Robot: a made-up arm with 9 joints. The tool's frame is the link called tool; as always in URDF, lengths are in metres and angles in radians.
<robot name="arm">
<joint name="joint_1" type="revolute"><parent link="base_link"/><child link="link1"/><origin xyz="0 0 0.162"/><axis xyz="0 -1 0"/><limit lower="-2.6" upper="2.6" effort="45" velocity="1.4"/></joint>
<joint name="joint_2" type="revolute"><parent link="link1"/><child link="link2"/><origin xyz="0.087 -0.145 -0.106"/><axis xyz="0 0 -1"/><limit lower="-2.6" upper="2.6" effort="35" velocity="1.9"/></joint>
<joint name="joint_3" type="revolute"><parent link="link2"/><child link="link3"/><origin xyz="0.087 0.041 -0.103"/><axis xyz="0 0 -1"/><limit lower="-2.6" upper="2.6" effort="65" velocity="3"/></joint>
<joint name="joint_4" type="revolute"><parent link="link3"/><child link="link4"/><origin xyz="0.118 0.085 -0.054"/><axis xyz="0 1 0"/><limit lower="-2.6" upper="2.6" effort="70" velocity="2.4"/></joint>
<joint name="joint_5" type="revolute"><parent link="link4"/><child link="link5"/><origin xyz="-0.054 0.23 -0.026"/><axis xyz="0 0 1"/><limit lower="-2.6" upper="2.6" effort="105" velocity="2.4"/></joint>
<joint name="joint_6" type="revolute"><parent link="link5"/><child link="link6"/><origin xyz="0.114 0.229 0.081"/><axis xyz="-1 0 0"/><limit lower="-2.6" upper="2.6" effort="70" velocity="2.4"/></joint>
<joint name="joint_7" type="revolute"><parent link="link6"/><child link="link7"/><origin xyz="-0.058 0.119 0.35"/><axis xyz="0 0 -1"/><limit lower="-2.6" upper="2.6" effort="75" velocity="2.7"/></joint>
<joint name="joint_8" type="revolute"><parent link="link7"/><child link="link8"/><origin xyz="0.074 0.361 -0.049"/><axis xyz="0 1 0"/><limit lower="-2.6" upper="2.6" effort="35" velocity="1.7"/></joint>
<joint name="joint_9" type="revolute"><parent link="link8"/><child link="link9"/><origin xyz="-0.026 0.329 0.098"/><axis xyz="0 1 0"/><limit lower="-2.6" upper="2.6" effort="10" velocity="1.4"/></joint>
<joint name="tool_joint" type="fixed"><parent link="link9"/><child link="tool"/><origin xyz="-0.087 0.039 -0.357"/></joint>
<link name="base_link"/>
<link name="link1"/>
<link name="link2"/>
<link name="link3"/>
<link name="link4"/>
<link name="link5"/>
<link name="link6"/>
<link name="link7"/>
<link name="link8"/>
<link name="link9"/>
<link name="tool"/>
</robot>
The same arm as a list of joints. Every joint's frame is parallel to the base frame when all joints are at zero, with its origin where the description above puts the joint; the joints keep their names.
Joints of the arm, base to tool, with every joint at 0 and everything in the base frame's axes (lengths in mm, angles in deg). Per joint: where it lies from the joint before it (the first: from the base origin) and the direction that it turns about. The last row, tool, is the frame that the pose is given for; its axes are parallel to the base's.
joint_1: axis 0 -1 0 xyz 0 0 162
joint_2: axis 0 0 -1 xyz 87 -145 -106
joint_3: axis 0 0 -1 xyz 87 41 -103
joint_4: axis 0 1 0 xyz 118 85 -54
joint_5: axis 0 0 1 xyz -54 230 -26
joint_6: axis -1 0 0 xyz 114 229 81
joint_7: axis 0 0 -1 xyz -58 119 350
joint_8: axis 0 1 0 xyz 74 361 -49
joint_9: axis 0 1 0 xyz -26 329 98
tool: xyz -87 39 -357
Joint limits (deg, base to tool): -148.97..148.97 -148.97..148.97 -148.97..148.97 -148.97..148.97 -148.97..148.97 -148.97..148.97 -148.97..148.97 -148.97..148.97 -148.97..148.97

